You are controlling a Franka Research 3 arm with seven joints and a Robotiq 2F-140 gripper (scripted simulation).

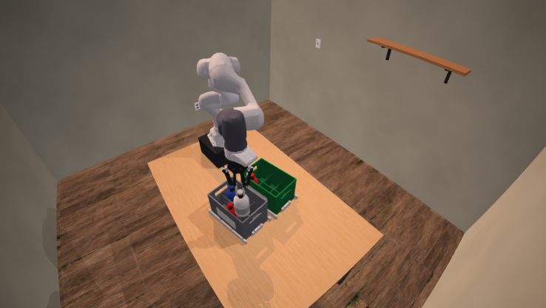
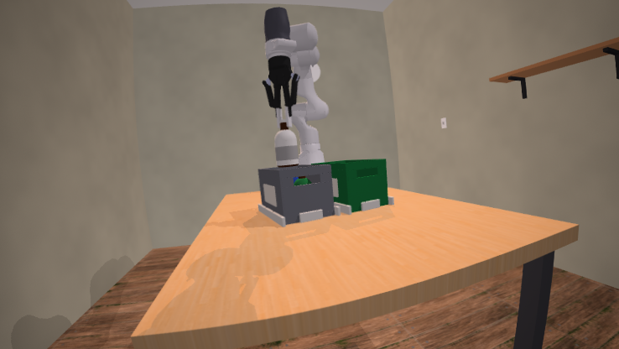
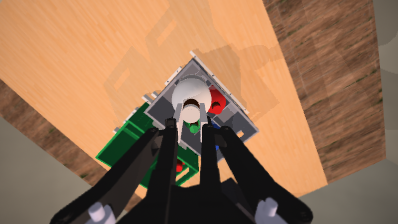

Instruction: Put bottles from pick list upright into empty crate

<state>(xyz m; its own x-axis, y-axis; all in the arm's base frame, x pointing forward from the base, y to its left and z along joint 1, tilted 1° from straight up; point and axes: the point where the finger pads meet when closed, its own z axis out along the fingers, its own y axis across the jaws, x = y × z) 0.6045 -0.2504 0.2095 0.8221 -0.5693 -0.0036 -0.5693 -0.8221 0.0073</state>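
My gripper is now 8 cm above the white-labelled bottle. Round my hand: grey crate (9 cm behind, 3 cm to the left, 26 cm below); blue-label bottle (19 cm behind, 5 cm to the left, 26 cm below); green-label bottle (10 cm behind, 7 cm to the left, 26 cm below).
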